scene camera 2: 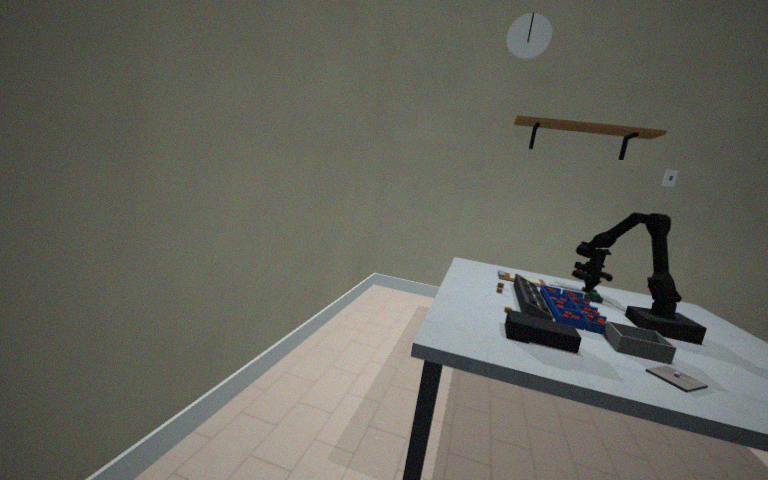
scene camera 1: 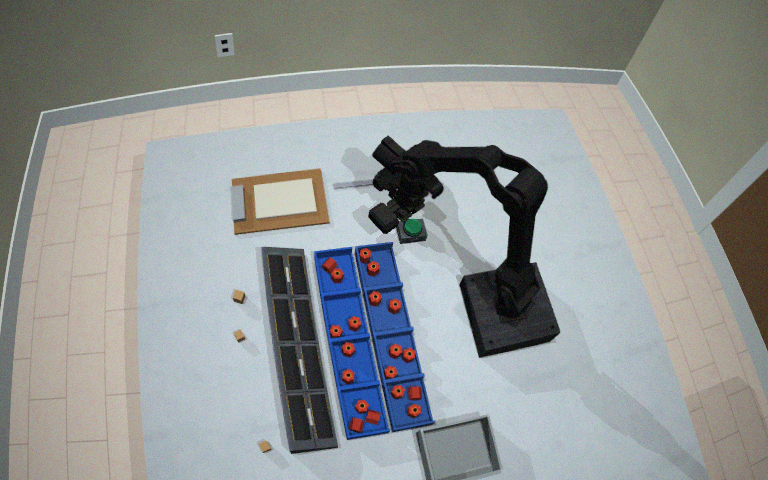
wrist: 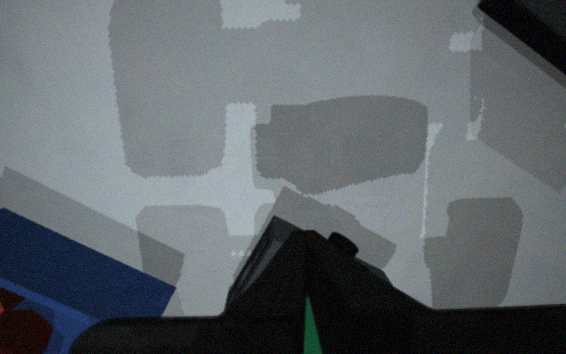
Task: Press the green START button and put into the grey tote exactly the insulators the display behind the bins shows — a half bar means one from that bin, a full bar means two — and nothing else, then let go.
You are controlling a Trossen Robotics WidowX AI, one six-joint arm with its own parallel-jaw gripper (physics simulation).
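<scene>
The green START button (scene camera 1: 412,226) (scene camera 2: 594,295) (wrist: 312,335) sits on a dark base beyond the bins' far end. My gripper (scene camera 1: 403,217) (scene camera 2: 589,289) (wrist: 303,241) is shut and empty, pointing down at the button; whether it touches is unclear. Two columns of blue bins (scene camera 1: 343,295) (scene camera 2: 572,315) hold orange-red insulators with dark centres (scene camera 1: 348,348) (scene camera 1: 394,305) and red blocks (scene camera 1: 414,392) (scene camera 1: 356,424). The dark display (scene camera 1: 299,343) (scene camera 2: 529,298) behind them has paired black panels with short white marks between; no clear coloured bars show. The grey tote (scene camera 1: 457,448) (scene camera 2: 645,350) looks empty inside.
A brown board with a cream sheet (scene camera 1: 284,198) lies beyond the display. Small wooden cubes (scene camera 1: 238,296) (scene camera 1: 265,446) lie left of the display. A black box (scene camera 2: 542,331) stands near the display's end, and a flat plate (scene camera 2: 676,378) lies near the tote.
</scene>
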